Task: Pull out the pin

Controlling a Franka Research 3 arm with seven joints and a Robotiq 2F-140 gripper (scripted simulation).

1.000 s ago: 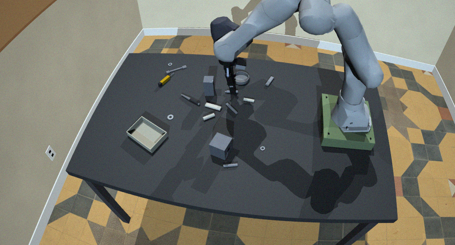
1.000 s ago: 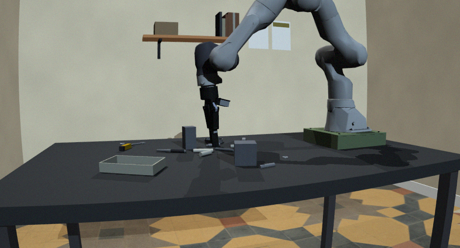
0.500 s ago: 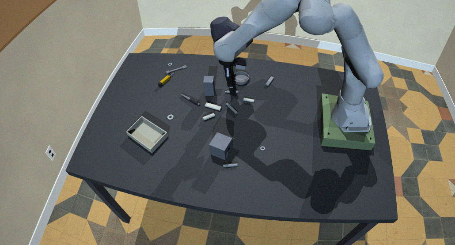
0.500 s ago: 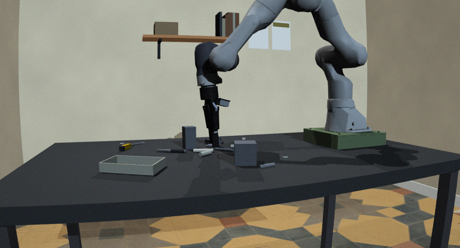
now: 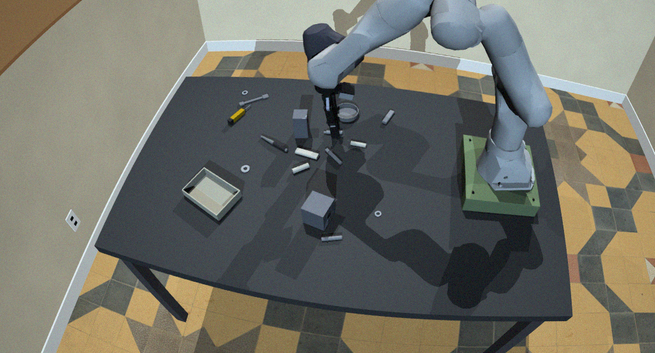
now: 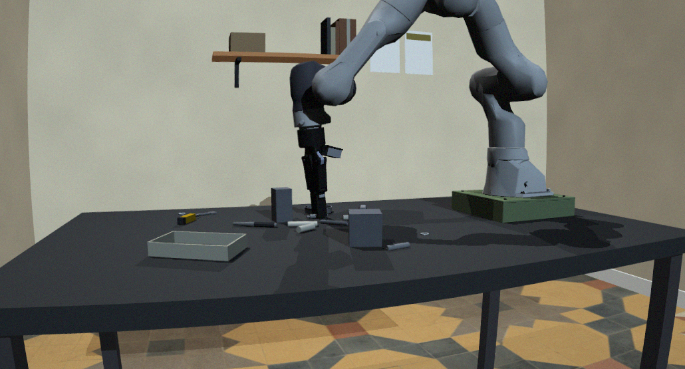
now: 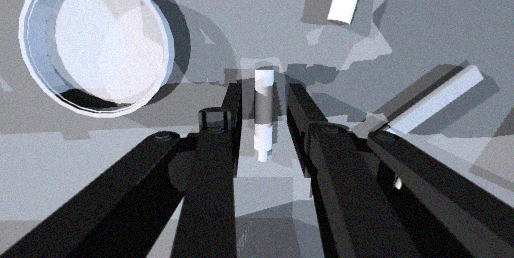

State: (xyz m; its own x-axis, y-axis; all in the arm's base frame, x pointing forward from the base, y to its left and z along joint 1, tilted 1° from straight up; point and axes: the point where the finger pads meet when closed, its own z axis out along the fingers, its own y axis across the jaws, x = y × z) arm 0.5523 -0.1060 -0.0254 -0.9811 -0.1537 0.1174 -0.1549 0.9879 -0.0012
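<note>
Right now the pin is 20 mm ahead of my hand and 30 mm below it. The rest, counted from my hand: yellow-handled screwdriver: 360 mm ahead, 40 mm to the right, 30 mm below; then round dish: 20 mm behind, 100 mm to the right, 30 mm below; then tray: 330 mm ahead, 330 mm to the left, 30 mm below.
</note>
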